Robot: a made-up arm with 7 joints. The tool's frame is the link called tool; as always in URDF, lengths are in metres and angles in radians. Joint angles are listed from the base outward. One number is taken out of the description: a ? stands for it. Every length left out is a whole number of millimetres.
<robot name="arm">
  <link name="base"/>
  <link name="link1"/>
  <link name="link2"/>
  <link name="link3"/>
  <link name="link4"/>
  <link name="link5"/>
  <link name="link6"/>
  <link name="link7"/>
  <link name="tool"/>
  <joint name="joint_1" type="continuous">
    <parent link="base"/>
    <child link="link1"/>
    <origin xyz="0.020 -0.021 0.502" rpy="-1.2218 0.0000 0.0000"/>
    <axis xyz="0 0 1"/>
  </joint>
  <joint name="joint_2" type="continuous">
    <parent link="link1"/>
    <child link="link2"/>
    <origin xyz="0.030 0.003 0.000" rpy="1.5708 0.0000 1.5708"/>
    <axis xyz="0 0 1"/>
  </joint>
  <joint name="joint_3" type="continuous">
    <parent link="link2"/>
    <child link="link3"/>
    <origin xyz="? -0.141 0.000" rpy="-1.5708 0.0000 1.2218"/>
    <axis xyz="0 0 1"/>
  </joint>
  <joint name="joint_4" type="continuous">
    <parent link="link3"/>
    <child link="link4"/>
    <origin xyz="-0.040 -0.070 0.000" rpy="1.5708 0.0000 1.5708"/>
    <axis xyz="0 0 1"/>
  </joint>
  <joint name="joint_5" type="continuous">
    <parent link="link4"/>
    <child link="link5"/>
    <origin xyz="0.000 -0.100 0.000" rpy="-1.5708 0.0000 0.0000"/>
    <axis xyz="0 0 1"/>
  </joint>
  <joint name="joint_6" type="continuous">
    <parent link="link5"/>
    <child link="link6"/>
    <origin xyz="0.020 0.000 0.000" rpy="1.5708 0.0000 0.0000"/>
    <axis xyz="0 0 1"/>
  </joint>
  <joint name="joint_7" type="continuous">
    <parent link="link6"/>
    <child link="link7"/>
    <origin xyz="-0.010 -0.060 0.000" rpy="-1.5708 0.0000 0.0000"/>
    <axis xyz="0 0 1"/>
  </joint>
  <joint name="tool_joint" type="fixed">
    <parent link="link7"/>
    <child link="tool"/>
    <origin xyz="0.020 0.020 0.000" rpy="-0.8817 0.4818 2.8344"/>
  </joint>
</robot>
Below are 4 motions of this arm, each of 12 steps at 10 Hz.
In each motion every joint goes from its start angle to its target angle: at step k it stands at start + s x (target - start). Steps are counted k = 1, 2, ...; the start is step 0. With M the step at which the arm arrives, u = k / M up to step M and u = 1 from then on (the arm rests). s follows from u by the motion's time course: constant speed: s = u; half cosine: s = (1 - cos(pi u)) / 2; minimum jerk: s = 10 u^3 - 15 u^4 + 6 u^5.
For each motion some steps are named. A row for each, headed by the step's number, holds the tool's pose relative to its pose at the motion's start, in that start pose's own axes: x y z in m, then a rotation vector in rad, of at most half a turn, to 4 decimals.
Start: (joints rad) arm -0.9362 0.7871 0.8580 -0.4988 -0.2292 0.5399 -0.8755
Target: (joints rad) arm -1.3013 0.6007 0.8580 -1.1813 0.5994 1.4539 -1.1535
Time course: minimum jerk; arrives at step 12
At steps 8, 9, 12:
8: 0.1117 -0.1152 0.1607 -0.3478 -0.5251 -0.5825
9: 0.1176 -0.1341 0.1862 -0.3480 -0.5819 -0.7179
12: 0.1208 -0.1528 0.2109 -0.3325 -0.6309 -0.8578

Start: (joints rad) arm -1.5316 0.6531 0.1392 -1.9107 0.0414 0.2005 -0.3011
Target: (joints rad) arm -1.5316 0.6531 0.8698 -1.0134 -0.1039 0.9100 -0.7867
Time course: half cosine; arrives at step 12
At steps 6, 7, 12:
6: -0.1229 0.0324 0.0074 -0.1194 0.7606 0.4782
7: -0.1513 0.0278 0.0172 -0.2128 0.9176 0.6106
12: -0.2092 -0.0085 0.0513 -0.6296 1.2241 0.9741

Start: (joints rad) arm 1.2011 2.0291 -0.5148 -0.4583 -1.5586 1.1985 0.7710
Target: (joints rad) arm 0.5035 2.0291 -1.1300 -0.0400 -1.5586 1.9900 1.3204
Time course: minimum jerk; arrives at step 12
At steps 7, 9, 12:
7: -0.0619 -0.0084 -0.0385 0.1774 0.1787 0.4446
9: -0.0848 -0.0126 -0.0437 0.3068 0.1981 0.5715
12: -0.0941 -0.0146 -0.0444 0.3699 0.1975 0.6168

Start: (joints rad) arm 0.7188 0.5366 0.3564 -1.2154 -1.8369 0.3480 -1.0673
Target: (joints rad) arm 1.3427 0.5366 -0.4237 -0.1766 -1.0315 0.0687 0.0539
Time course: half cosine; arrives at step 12
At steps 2, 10, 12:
2: 0.0181 -0.0204 0.0193 0.0326 -0.1389 -0.0325
10: 0.0082 -0.4793 0.1597 -0.6363 -1.0708 -1.0992
12: -0.0131 -0.5141 0.1547 -0.7419 -1.0308 -1.1771

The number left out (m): 0.417
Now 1 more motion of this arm.
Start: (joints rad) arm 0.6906 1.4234 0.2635 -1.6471 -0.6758 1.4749 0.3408
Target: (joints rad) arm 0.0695 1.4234 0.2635 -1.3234 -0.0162 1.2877 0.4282
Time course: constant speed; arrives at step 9
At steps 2, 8, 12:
2: 0.0312 -0.0042 0.0094 -0.1899 -0.0132 0.0639
8: 0.1227 -0.0002 0.0654 -0.8075 -0.1626 0.2556
12: 0.1369 0.0038 0.0788 -0.9153 -0.2029 0.2865

